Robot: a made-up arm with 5 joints.
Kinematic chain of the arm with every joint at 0, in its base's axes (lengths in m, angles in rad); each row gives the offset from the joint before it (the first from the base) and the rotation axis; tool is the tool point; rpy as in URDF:
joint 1: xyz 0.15 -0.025 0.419 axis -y
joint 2: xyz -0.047 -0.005 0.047 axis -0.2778 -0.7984 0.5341
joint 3: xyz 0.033 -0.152 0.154 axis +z
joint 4: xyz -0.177 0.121 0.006 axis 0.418 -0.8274 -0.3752
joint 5: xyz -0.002 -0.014 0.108 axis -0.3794 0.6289 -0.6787
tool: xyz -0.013 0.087 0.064 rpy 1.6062 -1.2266 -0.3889
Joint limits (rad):
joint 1: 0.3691..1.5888
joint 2: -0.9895..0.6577
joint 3: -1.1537..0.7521
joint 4: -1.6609..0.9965
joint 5: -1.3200..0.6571
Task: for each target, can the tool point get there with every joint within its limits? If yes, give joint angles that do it. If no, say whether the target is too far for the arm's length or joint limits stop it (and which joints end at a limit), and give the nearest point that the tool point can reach.
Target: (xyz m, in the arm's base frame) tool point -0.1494 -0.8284 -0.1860
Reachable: no: too far | nearest point -0.0250 -0.3904 0.0655 | short by 0.520 m
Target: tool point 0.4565 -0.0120 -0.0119
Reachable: no: joint limits stop it (at a limit: joint 1, joint 2, joint 4, joint 5) | nearest point 0.1058 -0.0514 0.0457 | short by 0.358 m
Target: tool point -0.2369 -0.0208 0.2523
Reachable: yes | joints 1.4601 0.0966 0.1203 -0.9628 -1.1006
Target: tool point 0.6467 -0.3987 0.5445
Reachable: no: joint limits stop it (at a limit: joint 1, joint 2, joint 3) | nearest point 0.3881 -0.1762 0.5605 | short by 0.341 m
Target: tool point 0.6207 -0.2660 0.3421
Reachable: no: joint limits stop it (at a limit: joint 1, joint 2, joint 3, joint 4) | nearest point 0.3958 -0.1368 0.5039 | short by 0.306 m
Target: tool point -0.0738 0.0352 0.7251
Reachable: yes | joints 0.9071 -0.3818 -0.7528 -0.3763 -0.4376
